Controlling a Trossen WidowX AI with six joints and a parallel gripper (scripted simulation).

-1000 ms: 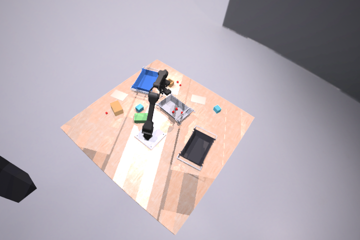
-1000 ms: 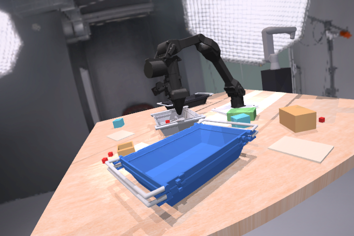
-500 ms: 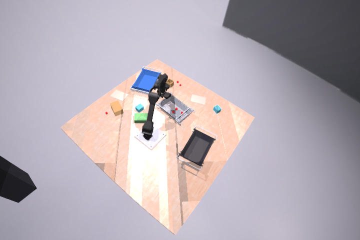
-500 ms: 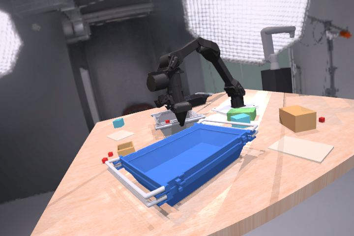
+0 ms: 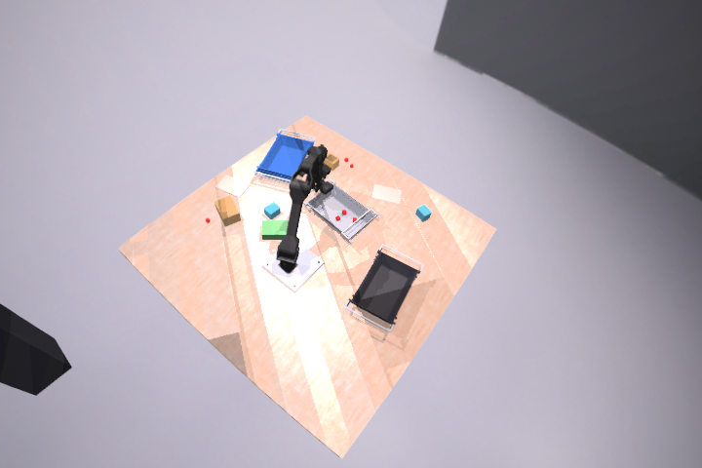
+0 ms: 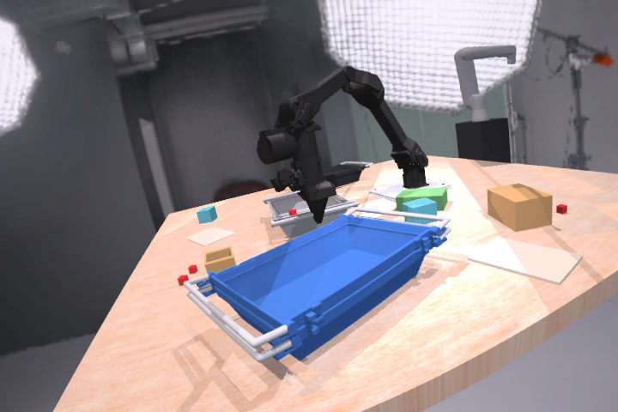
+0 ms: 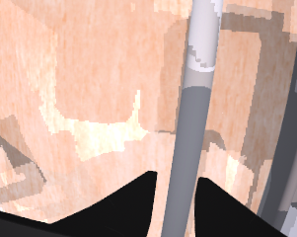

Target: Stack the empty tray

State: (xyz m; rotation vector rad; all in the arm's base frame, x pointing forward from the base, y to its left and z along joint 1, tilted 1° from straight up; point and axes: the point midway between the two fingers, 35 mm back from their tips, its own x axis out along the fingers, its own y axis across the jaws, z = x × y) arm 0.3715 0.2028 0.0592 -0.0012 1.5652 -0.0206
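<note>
My gripper tip is now 58 cm to the left of the black tray and 17 cm past it. The rest, counted from my gripper tip: small box: 22 cm ahead, 10 cm to the left, 2 cm below; then red block: 24 cm to the right, 3 cm below, 2 cm ahead; then green block: 29 cm behind, 3 cm to the right, 2 cm below.
</note>
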